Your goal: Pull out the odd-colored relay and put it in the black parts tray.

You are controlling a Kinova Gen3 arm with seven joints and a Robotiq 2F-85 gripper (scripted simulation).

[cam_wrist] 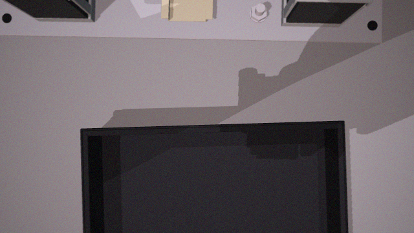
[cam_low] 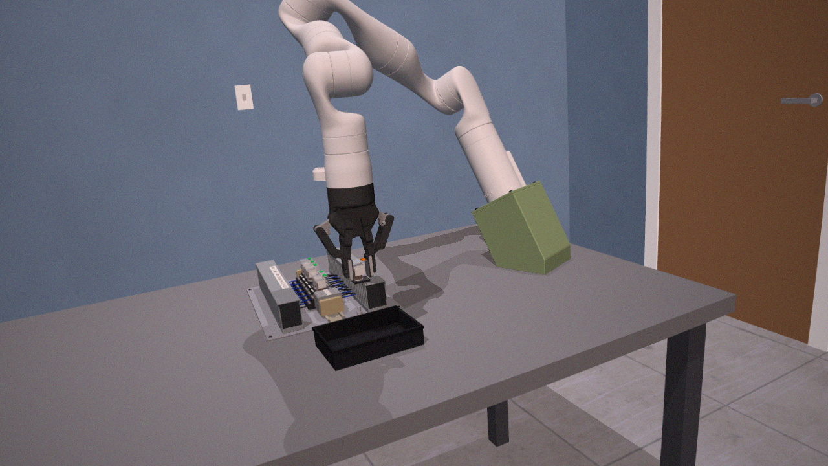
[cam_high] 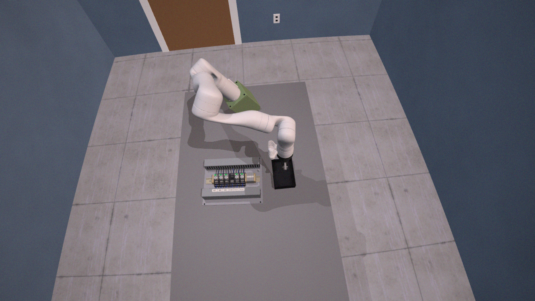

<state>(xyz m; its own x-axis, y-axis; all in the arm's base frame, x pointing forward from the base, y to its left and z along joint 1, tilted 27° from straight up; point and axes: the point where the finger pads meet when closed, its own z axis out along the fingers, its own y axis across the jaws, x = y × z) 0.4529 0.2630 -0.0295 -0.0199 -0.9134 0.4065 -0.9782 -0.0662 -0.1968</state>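
Now: hand 1 cm above the relay. The rest, counted from my hand: black parts tray: 13 cm below; then relay panel: 28 cm to the right, 11 cm below, 1 cm ahead.
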